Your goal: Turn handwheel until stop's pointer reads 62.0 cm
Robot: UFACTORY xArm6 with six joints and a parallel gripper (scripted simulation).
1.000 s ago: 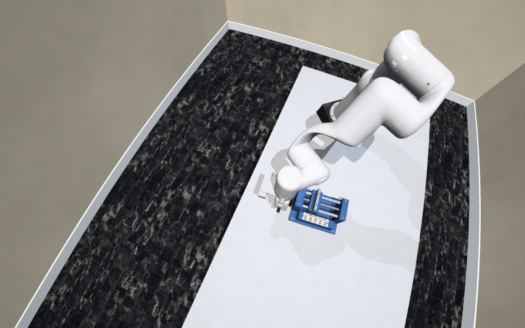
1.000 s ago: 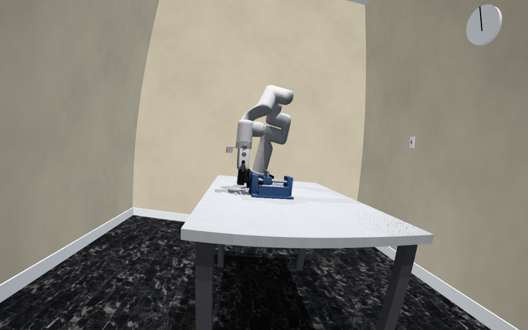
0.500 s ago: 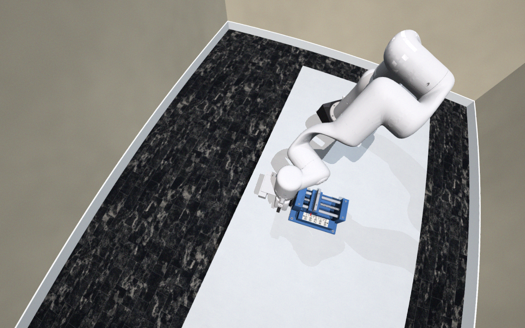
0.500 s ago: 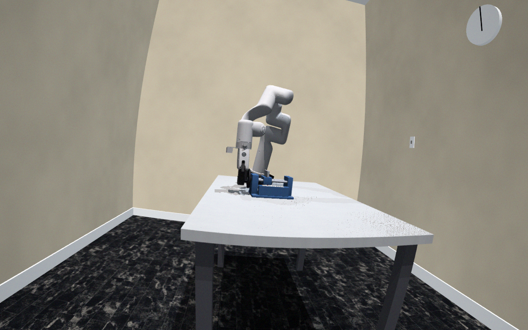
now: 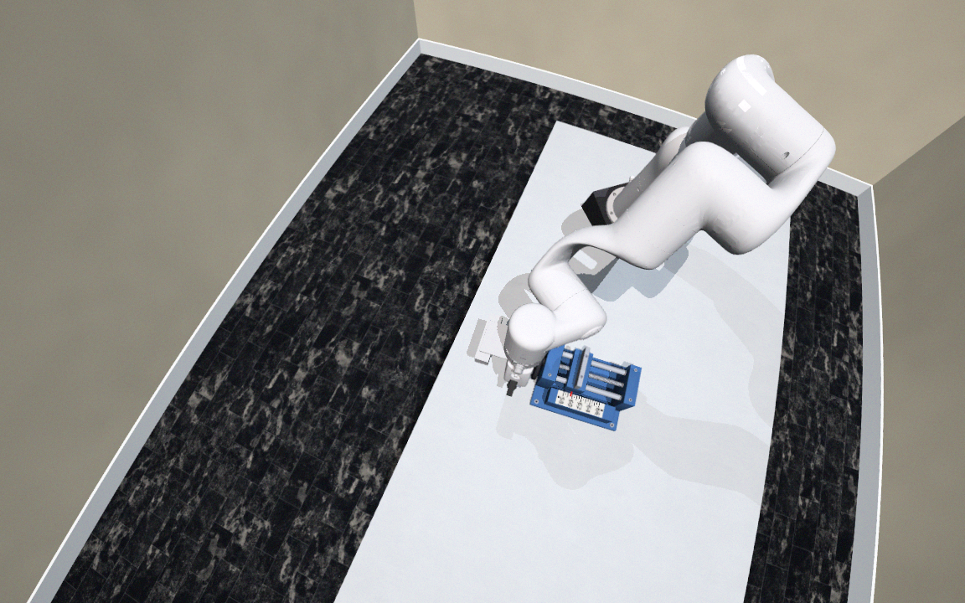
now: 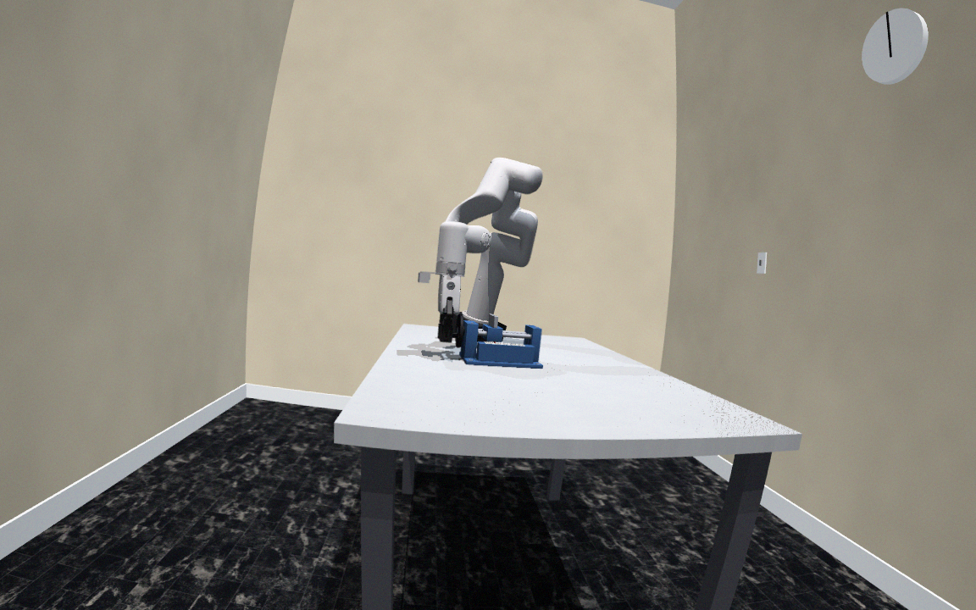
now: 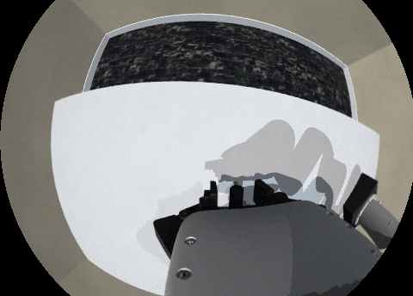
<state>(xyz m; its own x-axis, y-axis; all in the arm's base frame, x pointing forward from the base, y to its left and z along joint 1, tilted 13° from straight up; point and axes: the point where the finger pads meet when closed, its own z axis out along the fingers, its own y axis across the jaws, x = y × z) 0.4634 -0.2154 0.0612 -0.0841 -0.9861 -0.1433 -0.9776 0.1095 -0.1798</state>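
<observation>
My gripper is now 2 cm to the right of the handwheel. Also, from my hand: stop (13 cm to the left, 2 cm above, 1 cm behind).
</observation>
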